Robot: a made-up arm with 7 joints. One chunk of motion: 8 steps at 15 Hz.
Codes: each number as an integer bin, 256 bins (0 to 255) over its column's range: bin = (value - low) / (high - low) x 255, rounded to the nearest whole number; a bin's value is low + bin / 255 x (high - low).
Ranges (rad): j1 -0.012..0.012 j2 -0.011..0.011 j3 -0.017..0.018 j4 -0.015..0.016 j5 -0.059..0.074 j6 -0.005..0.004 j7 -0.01..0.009
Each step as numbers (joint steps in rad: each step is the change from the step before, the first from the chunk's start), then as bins.
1 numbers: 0.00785 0.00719 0.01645 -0.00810 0.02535 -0.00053 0.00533
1 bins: 211 211 244 57 162 127 206
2 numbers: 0.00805 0.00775 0.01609 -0.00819 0.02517 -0.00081 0.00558
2 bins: 213 217 241 56 161 119 209
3 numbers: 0.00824 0.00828 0.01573 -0.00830 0.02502 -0.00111 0.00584
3 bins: 215 223 238 55 161 110 213
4 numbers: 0.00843 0.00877 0.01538 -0.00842 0.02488 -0.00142 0.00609
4 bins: 217 229 236 54 161 101 216
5 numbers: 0.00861 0.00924 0.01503 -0.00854 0.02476 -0.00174 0.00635
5 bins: 219 235 233 53 161 92 219
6 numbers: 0.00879 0.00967 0.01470 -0.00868 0.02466 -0.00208 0.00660
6 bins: 221 240 231 52 160 83 223
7 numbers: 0.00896 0.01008 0.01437 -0.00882 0.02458 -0.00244 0.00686
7 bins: 223 244 229 51 160 73 226
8 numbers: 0.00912 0.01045 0.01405 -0.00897 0.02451 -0.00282 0.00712
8 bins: 224 249 226 50 160 62 230
